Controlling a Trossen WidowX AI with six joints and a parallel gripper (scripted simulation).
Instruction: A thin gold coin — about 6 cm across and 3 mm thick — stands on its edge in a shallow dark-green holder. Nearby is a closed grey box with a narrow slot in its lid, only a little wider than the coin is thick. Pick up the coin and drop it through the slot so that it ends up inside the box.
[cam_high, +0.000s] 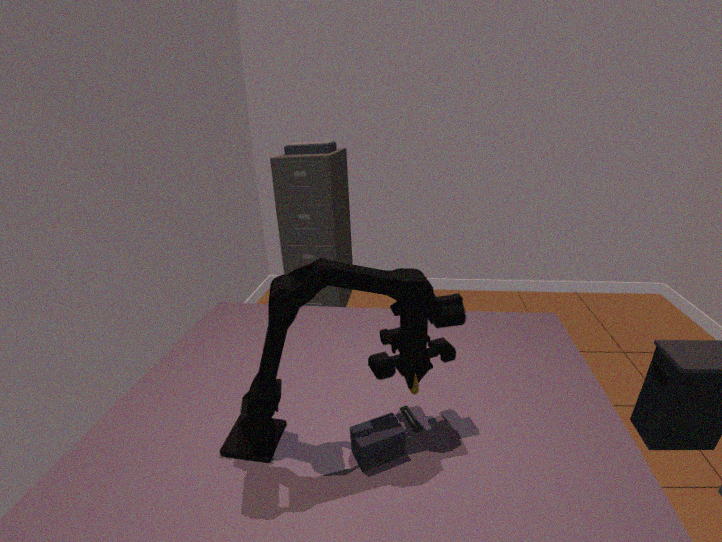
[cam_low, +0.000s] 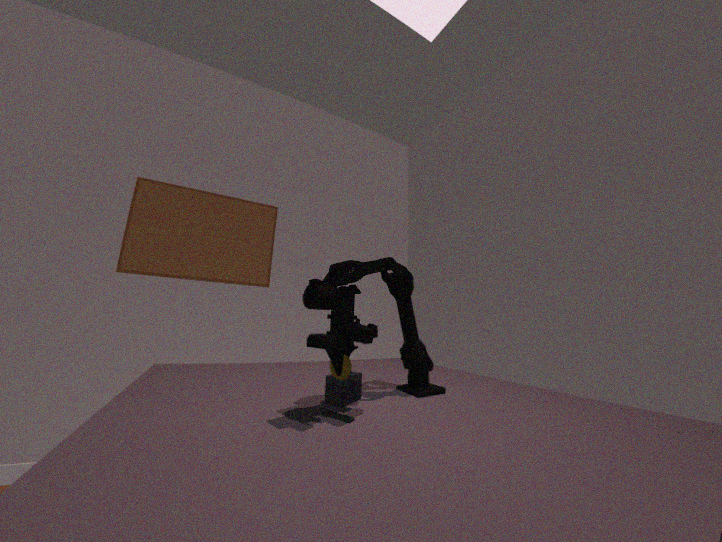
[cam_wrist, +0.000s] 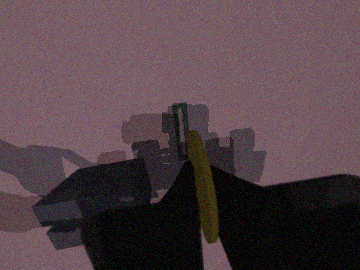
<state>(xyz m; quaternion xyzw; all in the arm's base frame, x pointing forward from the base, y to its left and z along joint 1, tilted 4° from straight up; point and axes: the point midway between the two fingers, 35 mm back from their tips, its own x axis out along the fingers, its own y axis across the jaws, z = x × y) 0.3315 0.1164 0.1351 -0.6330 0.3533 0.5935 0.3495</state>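
My gripper tip is 2 cm below the gold coin.
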